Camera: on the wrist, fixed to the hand. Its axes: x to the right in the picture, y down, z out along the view.
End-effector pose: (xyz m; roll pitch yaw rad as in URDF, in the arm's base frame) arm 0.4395 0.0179 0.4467 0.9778 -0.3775 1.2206
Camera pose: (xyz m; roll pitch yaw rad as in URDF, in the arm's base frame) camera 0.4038 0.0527 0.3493 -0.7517 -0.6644 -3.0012
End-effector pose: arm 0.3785 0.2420 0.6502 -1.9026 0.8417 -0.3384
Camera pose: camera 0.4033 0.1599 0.7181 1.8027 0.5107 -2.8870
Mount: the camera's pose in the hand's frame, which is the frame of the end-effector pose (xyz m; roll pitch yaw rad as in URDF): -0.0169 -0.0559 -0.0925 -0.1308 0.1801 1.6905
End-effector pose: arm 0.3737 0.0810 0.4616 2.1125 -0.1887 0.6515
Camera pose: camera 0.2950 0.1569 0.4582 -2.5896 -1.0990 -1.6105
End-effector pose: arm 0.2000 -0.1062 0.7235 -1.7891 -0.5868 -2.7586
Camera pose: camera 0.2221 -0.0130 0.7763 -2.3371 0.9734 2.7672
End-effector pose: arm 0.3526 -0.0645 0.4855 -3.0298 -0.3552 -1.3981
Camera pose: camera 0.3886 -0.0075 0.5717 -2.9330 -0.0239 -3.1035
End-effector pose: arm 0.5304 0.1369 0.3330 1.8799 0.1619 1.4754
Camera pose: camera 0.4238 0.1263 0.3109 2.6450 -1.4368 0.2310
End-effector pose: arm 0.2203 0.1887 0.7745 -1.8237 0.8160 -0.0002
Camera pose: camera 0.2650 0.1131 0.8397 1.7658 0.5606 -2.6259
